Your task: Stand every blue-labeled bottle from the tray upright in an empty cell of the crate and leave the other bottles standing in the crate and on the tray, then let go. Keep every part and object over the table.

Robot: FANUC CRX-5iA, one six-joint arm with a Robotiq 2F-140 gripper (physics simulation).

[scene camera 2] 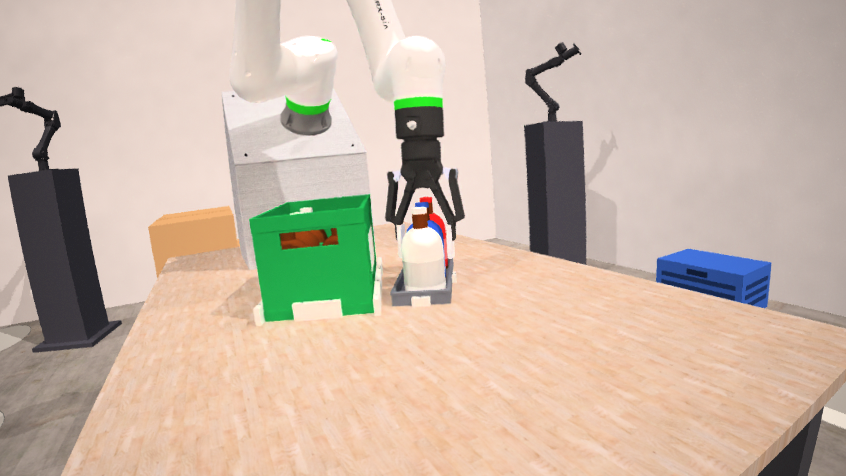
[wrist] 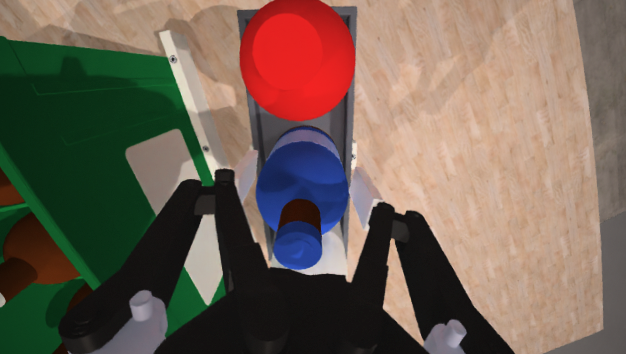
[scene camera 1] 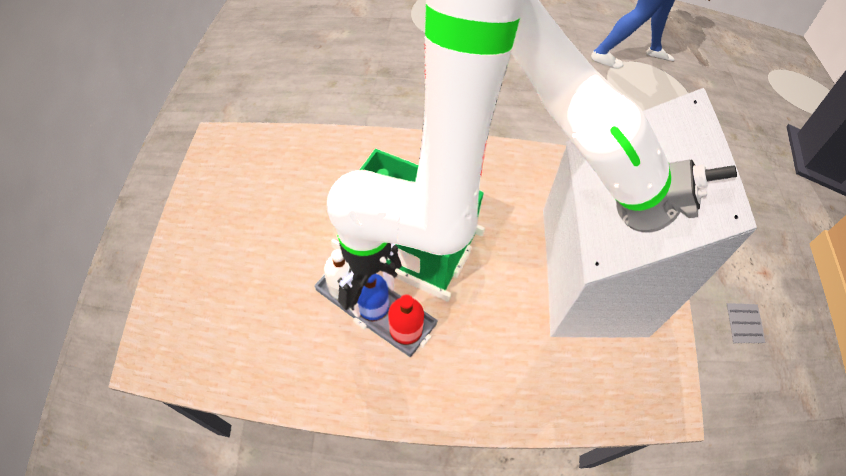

Labels:
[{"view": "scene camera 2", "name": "my gripper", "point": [426, 257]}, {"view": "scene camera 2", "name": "white bottle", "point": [422, 248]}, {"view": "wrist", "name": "my gripper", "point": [305, 171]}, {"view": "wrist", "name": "white bottle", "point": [333, 260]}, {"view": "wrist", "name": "red bottle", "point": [296, 67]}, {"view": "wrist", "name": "blue-labeled bottle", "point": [302, 192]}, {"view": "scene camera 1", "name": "my gripper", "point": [372, 298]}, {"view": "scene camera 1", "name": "white bottle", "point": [335, 267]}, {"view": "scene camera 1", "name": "red bottle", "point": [406, 316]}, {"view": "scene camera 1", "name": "blue-labeled bottle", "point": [373, 302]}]

